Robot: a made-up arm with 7 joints.
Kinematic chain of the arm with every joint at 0, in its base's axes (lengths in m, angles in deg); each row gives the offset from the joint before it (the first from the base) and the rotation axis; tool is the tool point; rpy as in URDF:
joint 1: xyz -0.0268 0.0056 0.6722 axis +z
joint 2: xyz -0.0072 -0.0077 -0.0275 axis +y
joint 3: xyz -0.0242 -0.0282 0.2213 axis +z
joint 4: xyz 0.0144 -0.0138 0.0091 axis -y
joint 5: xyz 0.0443 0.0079 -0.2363 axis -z
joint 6: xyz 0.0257 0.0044 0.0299 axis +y
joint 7: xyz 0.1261 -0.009 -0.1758 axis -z
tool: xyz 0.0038 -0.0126 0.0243 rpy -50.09 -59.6 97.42
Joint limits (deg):
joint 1: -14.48..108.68
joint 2: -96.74..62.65
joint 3: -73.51..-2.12
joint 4: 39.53..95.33
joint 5: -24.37..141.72
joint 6: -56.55..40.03
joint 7: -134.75..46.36
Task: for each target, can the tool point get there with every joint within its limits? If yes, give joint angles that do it. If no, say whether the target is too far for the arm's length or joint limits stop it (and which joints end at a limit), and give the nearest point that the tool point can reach.
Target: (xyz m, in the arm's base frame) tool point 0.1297 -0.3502 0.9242
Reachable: yes | joints 34.56 -13.44 -63.51 51.02 33.78 -48.93 -105.74
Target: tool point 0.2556 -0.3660 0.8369
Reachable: yes | joints 19.52 18.05 -55.46 81.28 83.24 9.32 -75.66
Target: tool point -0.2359 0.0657 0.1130
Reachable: no: joint limits stop it (at a limit: joint 1, joint 2, joint 3, joint 4, joint 5) | nearest point -0.0793 0.1741 0.3423 | short by 0.298 m
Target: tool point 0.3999 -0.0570 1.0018
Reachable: yes | joints 52.19 20.22 -63.15 80.48 10.39 -21.52 30.37
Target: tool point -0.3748 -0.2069 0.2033
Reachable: no: joint limits stop it (at a limit: joint 2, joint 3, joint 4, joint 6) | nearest point -0.3769 -0.2082 0.4122 | short by 0.209 m
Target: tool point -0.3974 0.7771 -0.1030
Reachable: no: too far | nearest point -0.1543 0.4360 0.4240 | short by 0.673 m
